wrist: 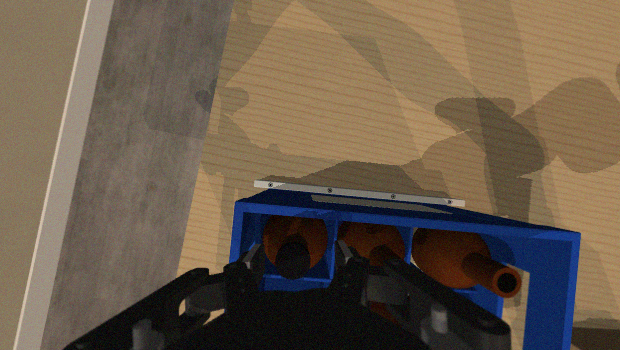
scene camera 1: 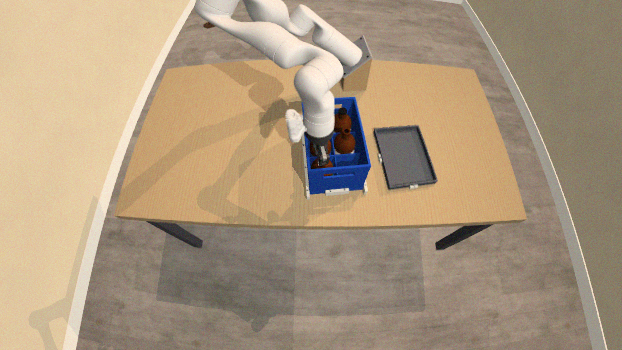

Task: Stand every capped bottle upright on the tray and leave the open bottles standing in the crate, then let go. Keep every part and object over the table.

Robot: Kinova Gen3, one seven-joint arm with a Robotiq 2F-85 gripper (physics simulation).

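Where they show: gripper, fingertip midpoint: (wrist: 299, 254) (scene camera 1: 319, 155); arm's base, origin of the base link: (scene camera 1: 353, 57).
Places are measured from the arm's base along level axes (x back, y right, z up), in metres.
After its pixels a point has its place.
Observation:
The blue crate (scene camera 1: 350, 184) @(z -0.084, x -0.537, y 0.073 m) (wrist: 552, 290) @(z 0.029, x -0.275, y 0.169 m) holds several brown bottles. A black-capped bottle (scene camera 1: 316, 165) @(z -0.011, x -0.499, y 0.183 m) (wrist: 272, 235) @(z -0.015, x -0.518, y 0.172 m) stands in its front left compartment. Another black-capped bottle (scene camera 1: 343, 121) @(z -0.011, x -0.332, y 0.081 m) stands at the back right. An open bottle (scene camera 1: 345, 143) @(z -0.014, x -0.421, y 0.084 m) stands in the middle right compartment. Another bottle (wrist: 370, 240) @(z -0.011, x -0.420, y 0.180 m) is in the middle left, its neck partly hidden by a finger. An open bottle (wrist: 445, 255) @(z -0.016, x -0.338, y 0.173 m) stands at the back left, hidden by the arm in the scene view. My gripper (scene camera 1: 323, 161) @(z 0.035, x -0.490, y 0.175 m) (wrist: 299, 254) @(z 0.035, x -0.490, y 0.175 m) is partly open and empty, fingers on either side of the front left bottle's cap. The grey tray (scene camera 1: 406, 155) @(z -0.131, x -0.410, y -0.166 m) holds no bottle.
The tray lies right of the crate on the wooden table (scene camera 1: 465, 180) @(z -0.136, x -0.527, y -0.397 m). White brackets (scene camera 1: 337, 191) @(z -0.108, x -0.550, y 0.116 m) (wrist: 360, 193) @(z -0.106, x -0.409, y 0.221 m) line the crate's base. The arm's mounting block (scene camera 1: 357, 76) @(z -0.049, x -0.068, y -0.012 m) stands behind the crate. The crate's walls and dividers stand close around the fingers.

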